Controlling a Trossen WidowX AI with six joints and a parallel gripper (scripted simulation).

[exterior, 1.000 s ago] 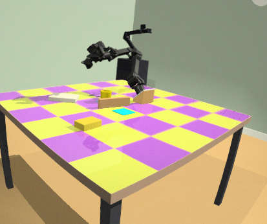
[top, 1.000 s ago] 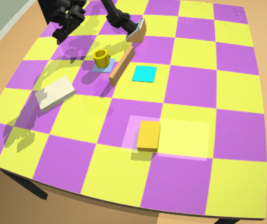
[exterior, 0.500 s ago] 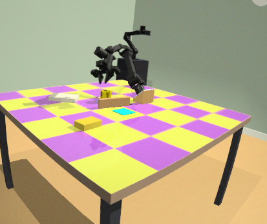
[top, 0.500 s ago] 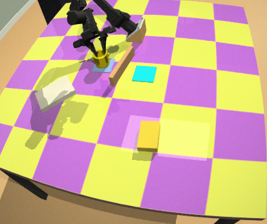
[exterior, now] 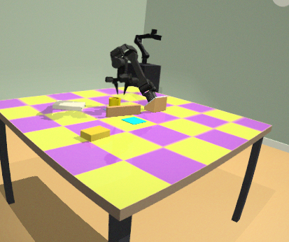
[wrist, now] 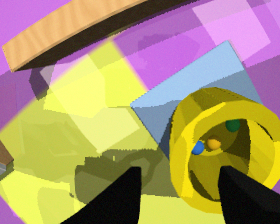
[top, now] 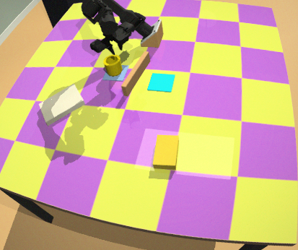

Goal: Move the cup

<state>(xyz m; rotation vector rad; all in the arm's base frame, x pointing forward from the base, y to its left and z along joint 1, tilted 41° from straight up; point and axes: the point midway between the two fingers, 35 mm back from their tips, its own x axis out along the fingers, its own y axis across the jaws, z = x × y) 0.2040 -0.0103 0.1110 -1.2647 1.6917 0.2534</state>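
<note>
Now: the yellow cup 60 mm below my gripper tip, 20 mm to the right of it and 20 mm ahead of it. Also, from my gripper tip: white block 230 mm ahead, 200 mm to the right, 80 mm below; cyan pad 190 mm to the left, 100 mm below, 70 mm ahead; long tan bar 80 mm to the left, 80 mm below, 50 mm ahead.
</note>
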